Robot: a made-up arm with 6 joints. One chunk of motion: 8 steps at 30 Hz.
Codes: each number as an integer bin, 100 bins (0 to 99) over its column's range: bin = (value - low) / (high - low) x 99, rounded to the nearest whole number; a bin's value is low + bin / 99 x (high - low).
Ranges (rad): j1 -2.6..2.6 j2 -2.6..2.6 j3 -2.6..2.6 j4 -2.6..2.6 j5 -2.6..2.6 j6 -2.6..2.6
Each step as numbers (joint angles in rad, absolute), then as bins.
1 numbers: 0.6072 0.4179 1.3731 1.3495 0.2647 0.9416
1 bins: 61 57 76 75 55 67
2 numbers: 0.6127 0.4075 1.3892 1.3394 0.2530 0.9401
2 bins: 61 57 76 75 54 67
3 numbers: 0.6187 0.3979 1.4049 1.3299 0.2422 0.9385
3 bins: 61 57 76 75 54 67
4 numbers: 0.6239 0.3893 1.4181 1.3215 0.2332 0.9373
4 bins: 61 57 76 75 54 67
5 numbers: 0.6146 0.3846 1.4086 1.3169 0.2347 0.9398
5 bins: 61 57 76 75 54 67
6 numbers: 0.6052 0.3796 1.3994 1.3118 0.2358 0.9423
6 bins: 61 57 76 74 54 67
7 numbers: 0.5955 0.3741 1.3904 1.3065 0.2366 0.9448
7 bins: 61 57 76 74 54 67
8 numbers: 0.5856 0.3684 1.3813 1.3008 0.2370 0.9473
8 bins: 61 57 76 74 54 68
